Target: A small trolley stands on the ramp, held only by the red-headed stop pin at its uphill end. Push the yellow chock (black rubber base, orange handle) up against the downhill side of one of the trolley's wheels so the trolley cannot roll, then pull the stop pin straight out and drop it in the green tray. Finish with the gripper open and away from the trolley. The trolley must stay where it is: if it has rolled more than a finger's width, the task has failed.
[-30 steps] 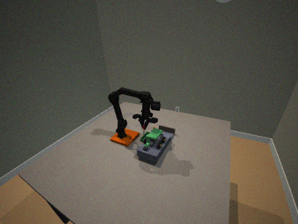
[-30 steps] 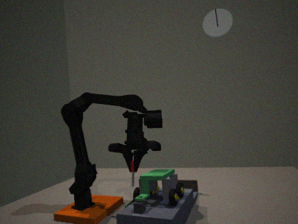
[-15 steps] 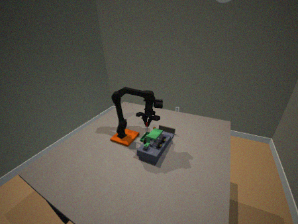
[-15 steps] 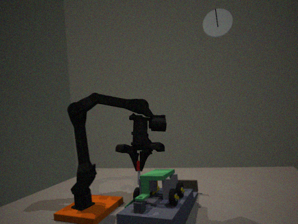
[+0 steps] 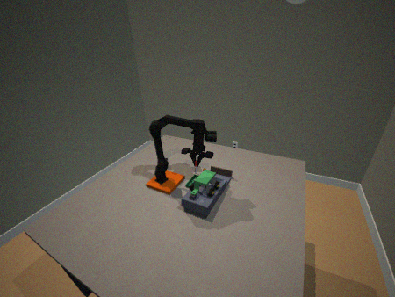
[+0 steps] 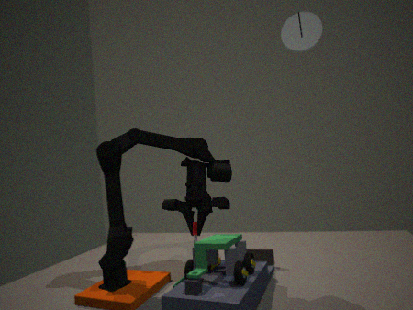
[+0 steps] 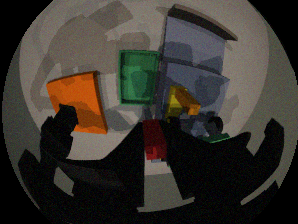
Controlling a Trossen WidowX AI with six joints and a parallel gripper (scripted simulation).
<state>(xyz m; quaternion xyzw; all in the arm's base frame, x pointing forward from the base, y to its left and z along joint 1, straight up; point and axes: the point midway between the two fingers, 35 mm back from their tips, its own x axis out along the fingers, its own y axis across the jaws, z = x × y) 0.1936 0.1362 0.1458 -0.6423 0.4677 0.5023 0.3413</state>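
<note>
My gripper tip is now right at the red-headed stop pin. The rest, counted from my gripper tip: trolley 12 cm ahead, 8 cm to the right, 3 cm below; green tray 14 cm below, 2 cm behind; yellow chock 5 cm below, 5 cm ahead.
</note>
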